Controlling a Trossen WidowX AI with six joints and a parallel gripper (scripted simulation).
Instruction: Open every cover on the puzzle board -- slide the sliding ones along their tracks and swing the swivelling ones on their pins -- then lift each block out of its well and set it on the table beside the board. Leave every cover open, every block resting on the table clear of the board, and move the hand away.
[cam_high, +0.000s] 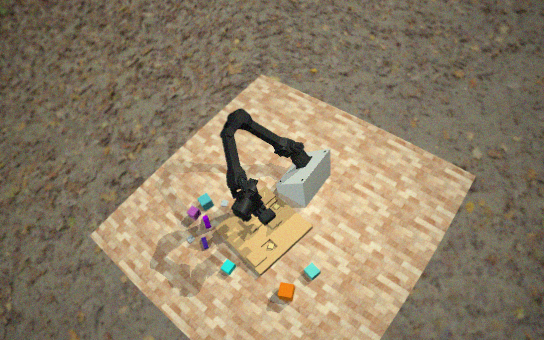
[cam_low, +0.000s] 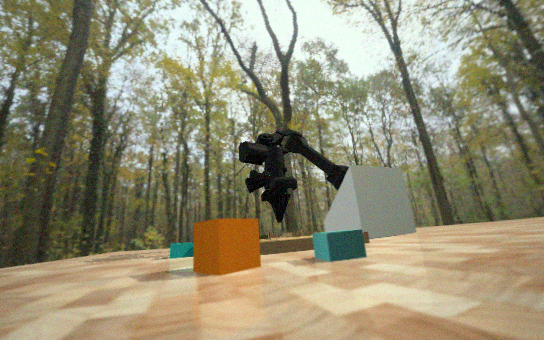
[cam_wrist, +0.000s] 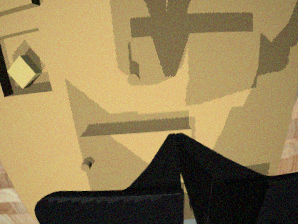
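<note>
Now: the tan puzzle board 20 mm ahead of my gripper tip, 20 mm to the left of it and 40 mm below it. Round my gripper tip: teal block 100 mm ahead, 300 mm to the left, 50 mm below; magenta cube 110 mm ahead, 290 mm to the right, 40 mm below; purple block 110 mm ahead, 220 mm to the right, 60 mm below.
</note>
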